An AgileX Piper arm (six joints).
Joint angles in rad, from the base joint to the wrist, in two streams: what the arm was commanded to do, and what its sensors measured. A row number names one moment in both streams.
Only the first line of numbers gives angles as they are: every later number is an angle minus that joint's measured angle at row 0.
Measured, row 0:
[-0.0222, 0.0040, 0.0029, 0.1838, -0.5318, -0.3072]
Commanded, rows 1 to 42:
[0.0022, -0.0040, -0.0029, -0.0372, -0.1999, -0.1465]
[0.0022, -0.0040, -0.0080, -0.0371, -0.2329, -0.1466]
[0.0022, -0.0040, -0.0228, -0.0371, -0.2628, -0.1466]
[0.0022, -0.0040, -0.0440, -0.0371, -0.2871, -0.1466]
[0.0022, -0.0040, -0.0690, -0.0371, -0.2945, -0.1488]
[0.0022, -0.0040, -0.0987, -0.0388, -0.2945, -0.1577]
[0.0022, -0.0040, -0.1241, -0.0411, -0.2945, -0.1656]
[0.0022, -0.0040, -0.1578, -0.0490, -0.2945, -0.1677]
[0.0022, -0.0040, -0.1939, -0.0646, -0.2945, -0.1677]
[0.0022, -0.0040, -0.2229, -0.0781, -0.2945, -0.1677]
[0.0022, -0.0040, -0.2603, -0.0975, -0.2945, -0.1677]
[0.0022, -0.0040, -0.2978, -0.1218, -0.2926, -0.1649]
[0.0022, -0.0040, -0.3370, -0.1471, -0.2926, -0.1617]
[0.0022, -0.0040, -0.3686, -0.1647, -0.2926, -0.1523]
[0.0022, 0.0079, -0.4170, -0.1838, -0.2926, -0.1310]
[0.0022, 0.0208, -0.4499, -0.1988, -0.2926, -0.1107]
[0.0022, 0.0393, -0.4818, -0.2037, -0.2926, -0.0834]
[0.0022, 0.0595, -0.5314, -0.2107, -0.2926, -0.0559]
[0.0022, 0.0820, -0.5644, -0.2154, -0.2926, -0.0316]
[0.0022, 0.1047, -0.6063, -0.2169, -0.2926, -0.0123]
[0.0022, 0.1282, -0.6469, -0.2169, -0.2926, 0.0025]
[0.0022, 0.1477, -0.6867, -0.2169, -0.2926, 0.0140]
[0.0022, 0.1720, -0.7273, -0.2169, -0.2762, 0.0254]
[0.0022, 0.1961, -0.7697, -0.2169, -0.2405, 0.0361]
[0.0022, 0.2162, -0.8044, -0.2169, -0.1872, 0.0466]
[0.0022, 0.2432, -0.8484, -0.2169, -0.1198, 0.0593]
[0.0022, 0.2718, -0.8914, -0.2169, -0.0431, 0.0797]
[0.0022, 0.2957, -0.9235, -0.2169, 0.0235, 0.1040]
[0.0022, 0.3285, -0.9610, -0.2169, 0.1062, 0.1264]
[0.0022, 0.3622, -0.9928, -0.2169, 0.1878, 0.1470]
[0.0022, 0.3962, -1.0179, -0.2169, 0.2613, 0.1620]
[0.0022, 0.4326, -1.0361, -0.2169, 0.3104, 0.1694]
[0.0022, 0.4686, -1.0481, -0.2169, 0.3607, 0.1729]
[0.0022, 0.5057, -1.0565, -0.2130, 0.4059, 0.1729]
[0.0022, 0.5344, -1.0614, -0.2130, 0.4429, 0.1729]
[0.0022, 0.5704, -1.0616, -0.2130, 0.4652, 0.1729]
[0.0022, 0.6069, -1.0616, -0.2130, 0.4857, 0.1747]
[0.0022, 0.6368, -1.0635, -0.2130, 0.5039, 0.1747]
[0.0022, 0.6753, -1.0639, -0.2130, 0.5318, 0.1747]
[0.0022, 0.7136, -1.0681, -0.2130, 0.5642, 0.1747]
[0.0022, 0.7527, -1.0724, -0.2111, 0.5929, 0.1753]
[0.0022, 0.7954, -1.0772, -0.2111, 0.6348, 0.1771]
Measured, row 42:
[0.0000, 0.6643, -1.0609, -0.2091, 0.4982, 0.1689]
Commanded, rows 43 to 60:
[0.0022, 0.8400, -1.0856, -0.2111, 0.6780, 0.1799]
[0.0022, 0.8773, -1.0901, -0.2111, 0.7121, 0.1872]
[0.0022, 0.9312, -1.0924, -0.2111, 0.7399, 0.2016]
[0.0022, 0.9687, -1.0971, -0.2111, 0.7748, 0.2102]
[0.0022, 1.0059, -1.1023, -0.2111, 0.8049, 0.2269]
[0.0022, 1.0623, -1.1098, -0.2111, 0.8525, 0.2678]
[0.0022, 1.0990, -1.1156, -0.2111, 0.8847, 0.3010]
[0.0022, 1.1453, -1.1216, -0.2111, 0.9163, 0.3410]
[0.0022, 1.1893, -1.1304, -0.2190, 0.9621, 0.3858]
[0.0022, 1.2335, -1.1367, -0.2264, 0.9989, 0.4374]
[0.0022, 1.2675, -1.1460, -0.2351, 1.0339, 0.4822]
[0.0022, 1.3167, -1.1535, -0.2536, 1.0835, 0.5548]
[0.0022, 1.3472, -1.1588, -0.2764, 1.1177, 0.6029]
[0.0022, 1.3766, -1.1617, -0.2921, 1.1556, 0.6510]
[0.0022, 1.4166, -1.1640, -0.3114, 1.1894, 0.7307]
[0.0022, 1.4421, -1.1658, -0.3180, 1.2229, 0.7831]
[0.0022, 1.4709, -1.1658, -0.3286, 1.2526, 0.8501]
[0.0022, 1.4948, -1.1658, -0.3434, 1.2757, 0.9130]
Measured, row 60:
[0.0000, 1.4047, -1.1559, -0.2867, 1.1652, 0.6912]
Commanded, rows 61 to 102:
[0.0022, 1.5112, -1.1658, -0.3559, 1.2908, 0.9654]
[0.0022, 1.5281, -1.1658, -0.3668, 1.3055, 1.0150]
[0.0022, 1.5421, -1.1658, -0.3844, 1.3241, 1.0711]
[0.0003, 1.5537, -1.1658, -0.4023, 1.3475, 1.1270]
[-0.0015, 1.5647, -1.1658, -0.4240, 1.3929, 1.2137]
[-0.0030, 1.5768, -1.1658, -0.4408, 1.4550, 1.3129]
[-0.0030, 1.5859, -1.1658, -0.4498, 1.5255, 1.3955]
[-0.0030, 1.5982, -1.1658, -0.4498, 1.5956, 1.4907]
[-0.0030, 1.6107, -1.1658, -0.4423, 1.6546, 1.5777]
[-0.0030, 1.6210, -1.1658, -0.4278, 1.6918, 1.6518]
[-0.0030, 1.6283, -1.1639, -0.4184, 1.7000, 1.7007]
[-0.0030, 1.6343, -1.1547, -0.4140, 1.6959, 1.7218]
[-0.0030, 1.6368, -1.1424, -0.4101, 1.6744, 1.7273]
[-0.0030, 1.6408, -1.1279, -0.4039, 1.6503, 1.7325]
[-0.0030, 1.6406, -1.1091, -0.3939, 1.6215, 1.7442]
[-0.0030, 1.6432, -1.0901, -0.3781, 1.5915, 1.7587]
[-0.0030, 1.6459, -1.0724, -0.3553, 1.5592, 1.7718]
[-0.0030, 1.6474, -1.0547, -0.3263, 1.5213, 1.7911]
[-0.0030, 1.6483, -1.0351, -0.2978, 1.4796, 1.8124]
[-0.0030, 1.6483, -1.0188, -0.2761, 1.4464, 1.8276]
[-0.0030, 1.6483, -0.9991, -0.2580, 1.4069, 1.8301]
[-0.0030, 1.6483, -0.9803, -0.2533, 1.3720, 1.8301]
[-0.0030, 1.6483, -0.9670, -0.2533, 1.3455, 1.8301]
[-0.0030, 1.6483, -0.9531, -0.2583, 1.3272, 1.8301]
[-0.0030, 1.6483, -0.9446, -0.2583, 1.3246, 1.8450]
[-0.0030, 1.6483, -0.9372, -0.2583, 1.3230, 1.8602]
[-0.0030, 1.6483, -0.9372, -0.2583, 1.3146, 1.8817]
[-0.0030, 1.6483, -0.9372, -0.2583, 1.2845, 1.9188]
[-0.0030, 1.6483, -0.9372, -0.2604, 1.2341, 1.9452]
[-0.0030, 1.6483, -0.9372, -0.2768, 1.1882, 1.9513]
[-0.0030, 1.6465, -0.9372, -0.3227, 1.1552, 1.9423]
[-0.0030, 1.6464, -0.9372, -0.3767, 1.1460, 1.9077]
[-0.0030, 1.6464, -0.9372, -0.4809, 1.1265, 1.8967]
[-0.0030, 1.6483, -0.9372, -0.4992, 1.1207, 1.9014]
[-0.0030, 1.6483, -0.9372, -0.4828, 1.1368, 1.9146]
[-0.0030, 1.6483, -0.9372, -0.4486, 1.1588, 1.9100]
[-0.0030, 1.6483, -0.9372, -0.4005, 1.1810, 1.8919]
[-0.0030, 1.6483, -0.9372, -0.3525, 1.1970, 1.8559]
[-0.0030, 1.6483, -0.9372, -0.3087, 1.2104, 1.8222]
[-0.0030, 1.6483, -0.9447, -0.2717, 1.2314, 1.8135]
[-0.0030, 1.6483, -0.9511, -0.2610, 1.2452, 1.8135]
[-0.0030, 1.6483, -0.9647, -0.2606, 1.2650, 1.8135]
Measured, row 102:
[0.0000, 1.6497, -0.9396, -0.3215, 1.2062, 1.8473]
